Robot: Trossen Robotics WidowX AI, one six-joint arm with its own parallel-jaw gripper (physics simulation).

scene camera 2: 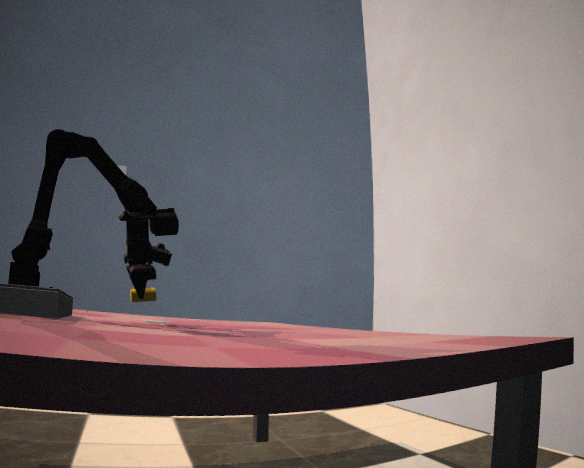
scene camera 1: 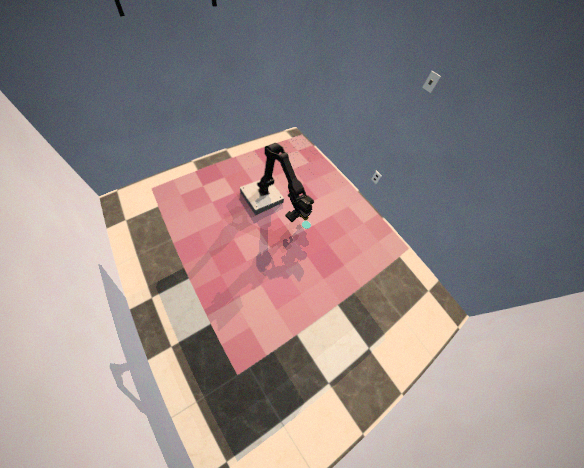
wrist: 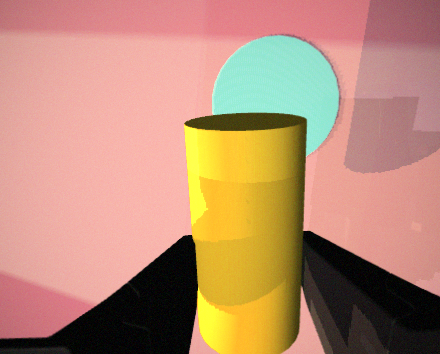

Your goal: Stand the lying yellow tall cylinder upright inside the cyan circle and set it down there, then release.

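Seen in the pictures: gripper, fingertip midpoint: (scene camera 2: 140, 296) (wrist: 246, 246); arm's base at its link origin: (scene camera 2: 22, 289) (scene camera 1: 263, 191).
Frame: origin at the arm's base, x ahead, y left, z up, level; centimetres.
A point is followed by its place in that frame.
Observation:
The yellow tall cylinder (scene camera 2: 149, 294) {x 29.4, y 14.3, z 2.1 cm} (wrist: 250, 210) {x 28.8, y 15.3, z 3.5 cm} is held between the fingers, above the table. In the scene camera 2 view it lies about level, with its long side horizontal, and the fingers point down. My gripper (scene camera 2: 142, 296) {x 26.9, y 15.5, z 1.4 cm} (wrist: 246, 246) {x 26.9, y 15.5, z 1.4 cm} is shut on it around its middle. The cyan circle (scene camera 1: 306, 225) {x 31.9, y 17.1, z -4.9 cm} (scene camera 2: 156, 322) {x 31.4, y 16.4, z -5.1 cm} (wrist: 280, 75) {x 32.6, y 17.2, z -4.9 cm} lies flat on the table. In the wrist view it shows beyond the cylinder's far end, which covers its lower part. In the scene camera 2 view it is below and a little right of the cylinder.
The table (scene camera 1: 280, 292) {x 64.9, y -16.3, z -5.0 cm} (scene camera 2: 240, 355) {x 45.2, y -50.5, z -5.0 cm} has a pink patchwork top. The arm's base plate (scene camera 1: 261, 198) {x 5.1, y -3.7, z 0.3 cm} (scene camera 2: 37, 301) {x 8.6, y -11.4, z -2.0 cm} stands on it, up and left of the circle in the scene camera 1 view. The arm's shadow falls across the table. A blue-grey wall stands behind.

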